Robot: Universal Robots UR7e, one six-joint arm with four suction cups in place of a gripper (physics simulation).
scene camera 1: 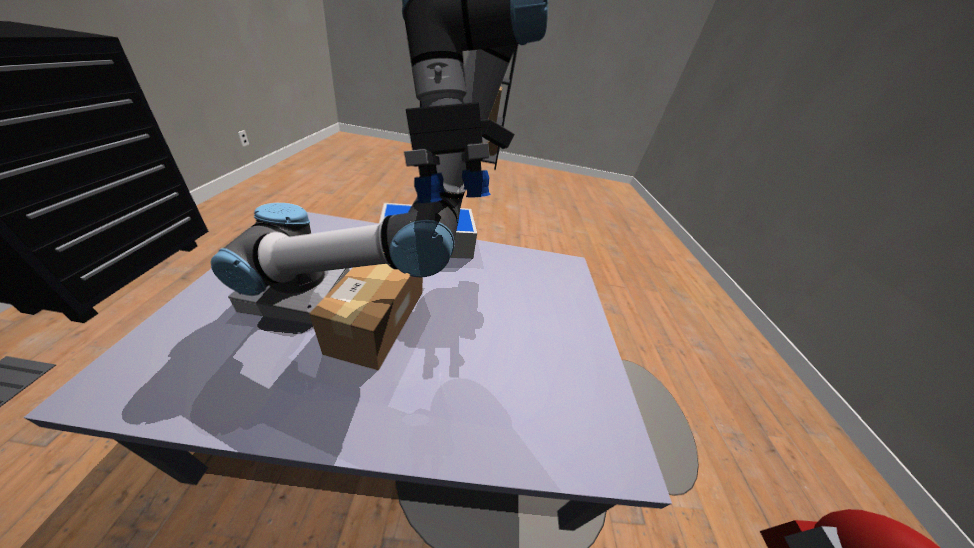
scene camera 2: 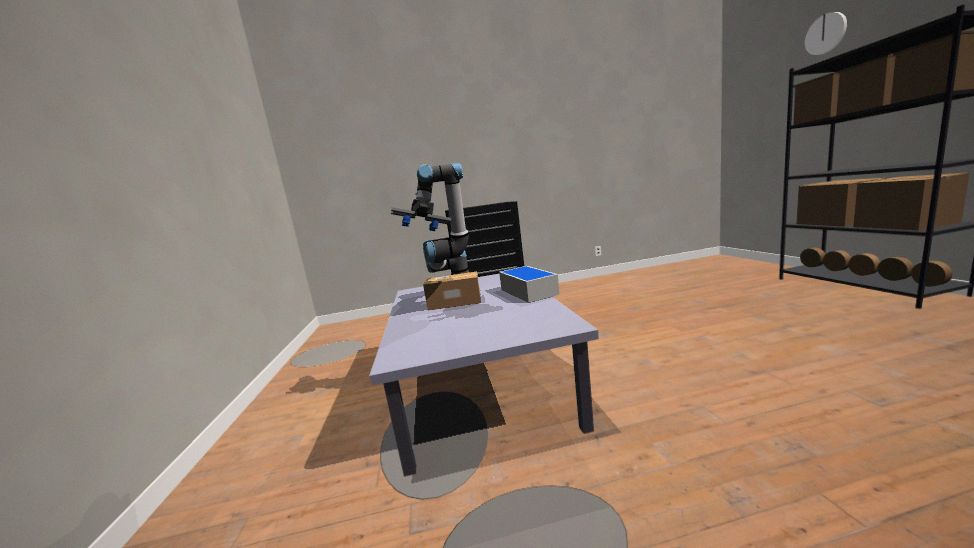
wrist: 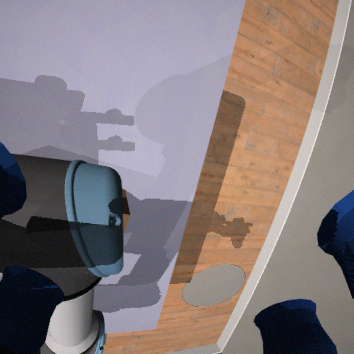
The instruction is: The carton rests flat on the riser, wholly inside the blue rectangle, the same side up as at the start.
Labels:
my suction head: holds nothing
a brown carton (scene camera 1: pixel 358 321): on the table
a riser with blue rectangle (scene camera 2: pixel 530 284): on the table

